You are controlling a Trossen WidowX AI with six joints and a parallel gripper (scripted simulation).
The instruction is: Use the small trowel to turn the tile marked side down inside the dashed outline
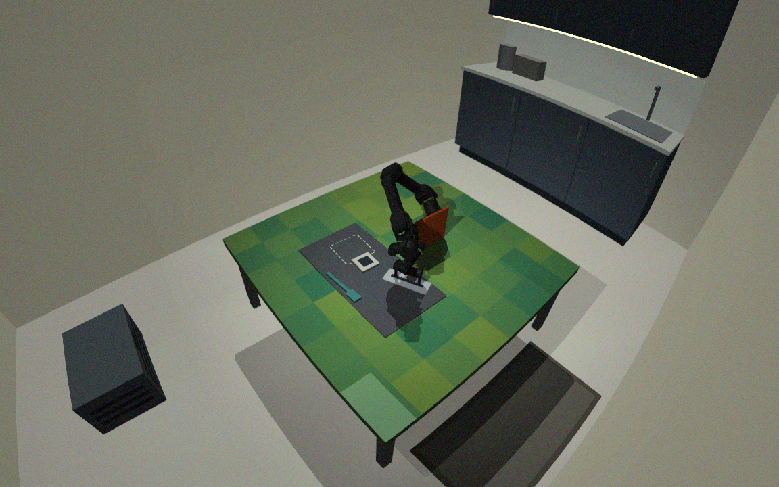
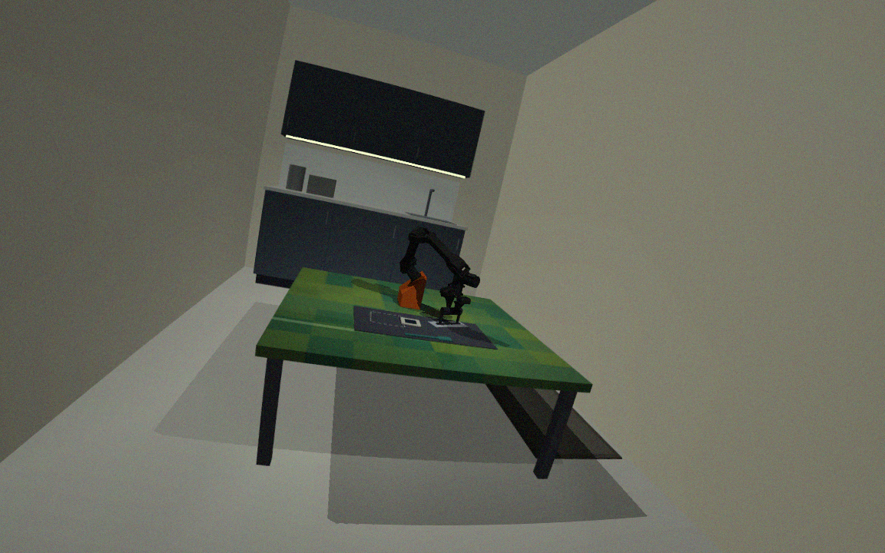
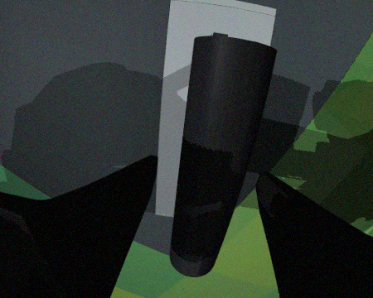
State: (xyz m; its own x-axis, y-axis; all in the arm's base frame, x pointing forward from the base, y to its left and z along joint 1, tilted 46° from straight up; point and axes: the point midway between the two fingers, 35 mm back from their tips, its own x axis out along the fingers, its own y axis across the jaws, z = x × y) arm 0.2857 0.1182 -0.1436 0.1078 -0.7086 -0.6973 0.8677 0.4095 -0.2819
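The small trowel lies 1 cm ahead of my gripper tip, 2 cm to the right of it and 3 cm below it. Round my gripper tip: dark mat (11 cm ahead, 14 cm to the right, 8 cm below); teal spatula-like tool (25 cm ahead, 10 cm to the right, 6 cm below); tile (9 cm ahead, 20 cm to the right, 6 cm below).
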